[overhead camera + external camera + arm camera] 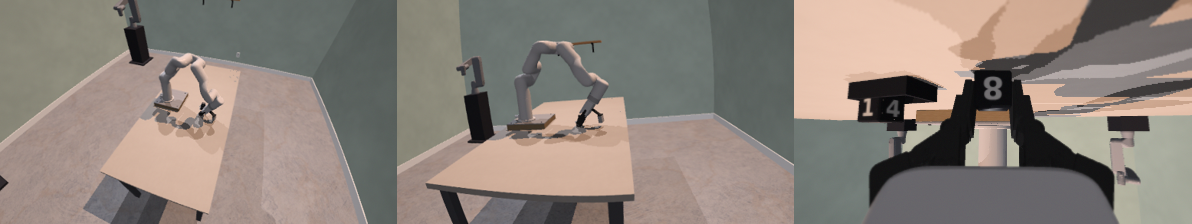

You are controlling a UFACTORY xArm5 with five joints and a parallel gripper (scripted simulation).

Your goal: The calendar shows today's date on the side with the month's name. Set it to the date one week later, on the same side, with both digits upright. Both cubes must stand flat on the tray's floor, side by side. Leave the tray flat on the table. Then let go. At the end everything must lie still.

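Right now my hand is 110 mm to the right of the black calendar tray, 30 mm past it and 20 mm above it. Round my hand: black cube: 20 mm below, 10 mm behind.
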